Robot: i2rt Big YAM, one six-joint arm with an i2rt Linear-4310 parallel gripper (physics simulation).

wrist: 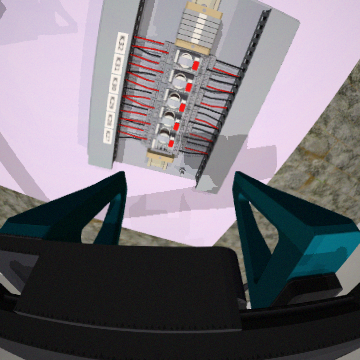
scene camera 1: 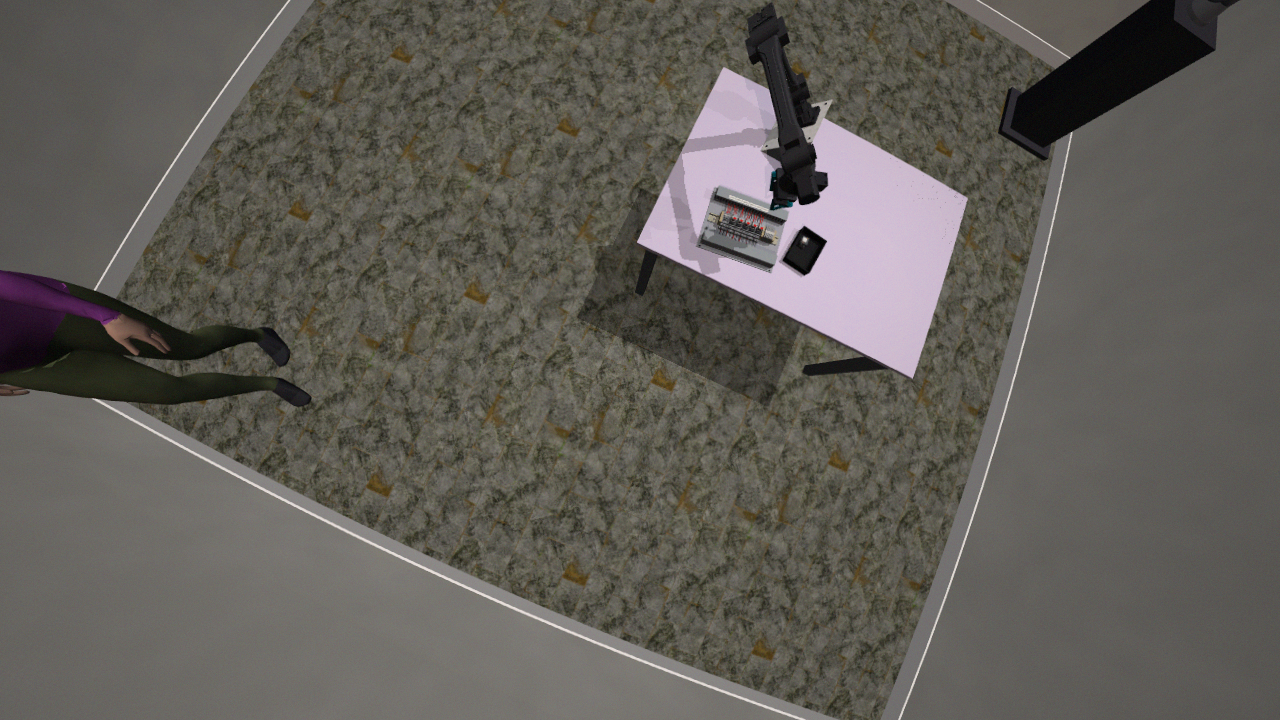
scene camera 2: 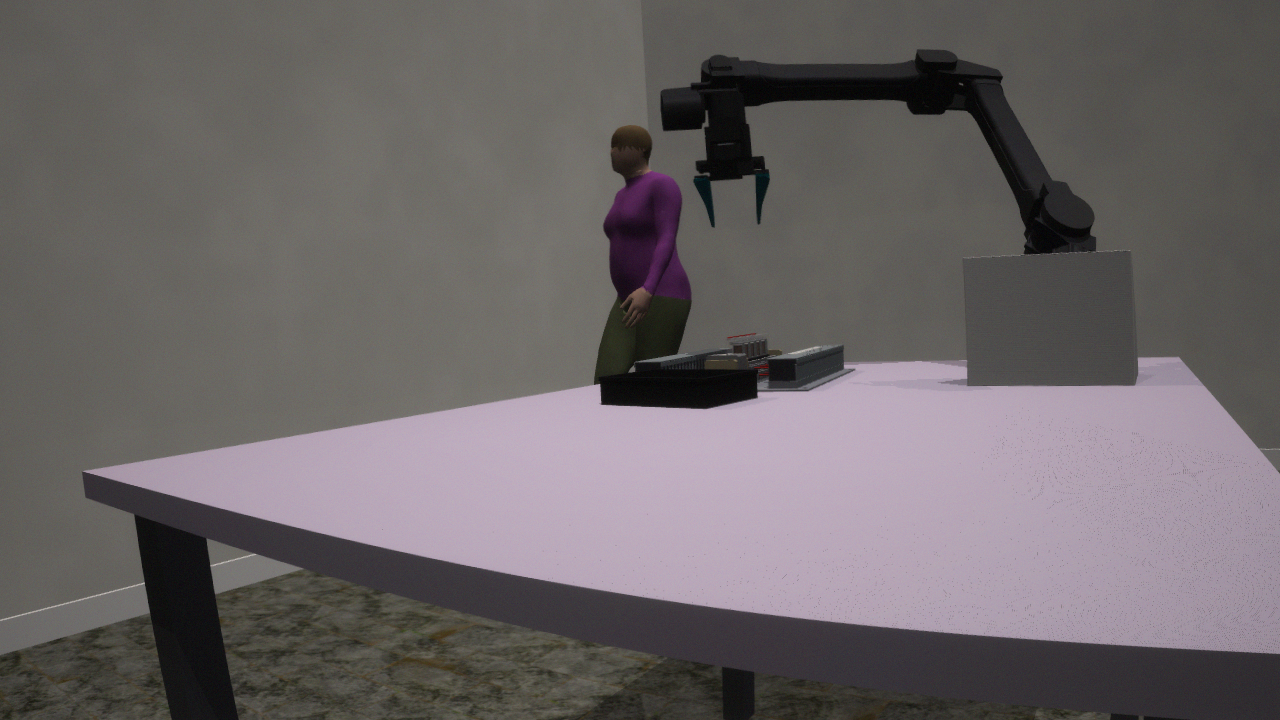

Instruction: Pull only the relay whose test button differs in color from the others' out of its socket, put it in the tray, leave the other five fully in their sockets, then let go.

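Places are measured from the arm's base along level axes (x back, y right, z up), in centimetres.
Pixels of known places: gripper, between the fingertips: (wrist: 179, 179) (scene camera 1: 771, 200) (scene camera 2: 736, 225); arm's base, origin of its link: (scene camera 1: 802, 120) (scene camera 2: 1068, 304).
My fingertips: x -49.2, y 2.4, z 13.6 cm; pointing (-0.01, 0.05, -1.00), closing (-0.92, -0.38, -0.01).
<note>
Ahead of a thing's pixels: the offset from my fingertips to its top centre. "spot": to the spot under its first point. Level surfaces: height alone.
My gripper (scene camera 1: 776, 191) (scene camera 2: 735, 223) (wrist: 179, 179) is open and empty, high above the table beside the relay panel (scene camera 1: 738, 253) (scene camera 2: 810, 367) (wrist: 255, 85). In the wrist view several relays sit in a row, from the top relay {dy -4.2, dx +0.8, dz -16.6 cm} (wrist: 186, 60) to the bottom relay {dy +6.8, dx -0.4, dz -16.6 cm} (wrist: 164, 136), each with a red test button. Below them, at the K27 end, a narrow grey socket part (wrist: 162, 148) shows no relay, though it is small. The black tray {dy -25.0, dx +2.8, dz -20.0 cm} (scene camera 1: 802, 259) (scene camera 2: 675, 390) stands beside the panel. A small pale relay-like block {dy -23.5, dx +6.4, dz -21.2 cm} (scene camera 1: 804, 240) lies inside it; its button colour is too small to tell.
Red and black wires {spot: dy +1.1, dx +5.5, dz -23.3 cm} (wrist: 145, 77) flank the relays. A beige terminal block {dy -8.0, dx +1.3, dz -18.9 cm} (wrist: 199, 30) is at the row's top end. The pale pink table {dz -23.6 cm} (scene camera 1: 877, 259) (scene camera 2: 805, 501) bears the arm's grey base block (scene camera 2: 1047, 317). A person (scene camera 1: 44, 331) (scene camera 2: 646, 232) stands beyond the table.
</note>
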